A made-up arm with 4 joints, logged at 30 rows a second.
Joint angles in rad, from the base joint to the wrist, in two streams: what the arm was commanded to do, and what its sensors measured. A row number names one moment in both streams.
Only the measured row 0 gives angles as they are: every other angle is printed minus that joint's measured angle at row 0.
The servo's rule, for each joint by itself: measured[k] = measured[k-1] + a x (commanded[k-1-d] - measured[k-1]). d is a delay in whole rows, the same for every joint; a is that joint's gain. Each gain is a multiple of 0.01, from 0.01 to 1. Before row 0 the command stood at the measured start. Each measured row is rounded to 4 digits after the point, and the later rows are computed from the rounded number. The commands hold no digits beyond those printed.
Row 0, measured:
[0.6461 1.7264 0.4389 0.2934]
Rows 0 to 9, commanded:
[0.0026 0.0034 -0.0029 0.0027]
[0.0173 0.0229 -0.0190 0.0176]
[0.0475 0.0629 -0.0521 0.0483]
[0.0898 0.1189 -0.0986 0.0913]
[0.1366 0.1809 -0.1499 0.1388]
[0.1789 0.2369 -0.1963 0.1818]
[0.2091 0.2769 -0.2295 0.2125]
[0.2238 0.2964 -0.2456 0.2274]
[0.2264 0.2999 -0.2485 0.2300]
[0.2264 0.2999 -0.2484 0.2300]
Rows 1 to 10, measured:
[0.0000 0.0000 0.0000 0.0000]
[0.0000 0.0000 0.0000 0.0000]
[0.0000 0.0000 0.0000 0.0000]
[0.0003 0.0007 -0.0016 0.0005]
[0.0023 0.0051 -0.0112 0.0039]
[0.0077 0.0167 -0.0337 0.0128]
[0.0176 0.0371 -0.0694 0.0285]
[0.0319 0.0659 -0.1137 0.0506]
[0.0495 0.1001 -0.1591 0.0768]
[0.0687 0.1355 -0.1978 0.1039]
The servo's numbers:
d 3
a 0.12 0.20 0.55 0.20

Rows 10 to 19, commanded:
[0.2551 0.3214 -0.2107 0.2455]
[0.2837 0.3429 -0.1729 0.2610]
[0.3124 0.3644 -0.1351 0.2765]
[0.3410 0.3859 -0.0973 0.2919]
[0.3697 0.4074 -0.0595 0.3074]
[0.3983 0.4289 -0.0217 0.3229]
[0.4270 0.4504 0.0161 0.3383]
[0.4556 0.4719 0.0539 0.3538]
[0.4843 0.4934 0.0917 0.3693]
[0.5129 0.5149 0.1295 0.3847]
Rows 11 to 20, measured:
[0.0873 0.1677 -0.2241 0.1286]
[0.1040 0.1941 -0.2375 0.1489]
[0.1187 0.2153 -0.2435 0.1651]
[0.1351 0.2365 -0.2255 0.1812]
[0.1529 0.2578 -0.1966 0.1972]
[0.1720 0.2791 -0.1628 0.2131]
[0.1923 0.3005 -0.1268 0.2289]
[0.2136 0.3219 -0.0898 0.2446]
[0.2358 0.3433 -0.0523 0.2603]
[0.2587 0.3647 -0.0147 0.2759]

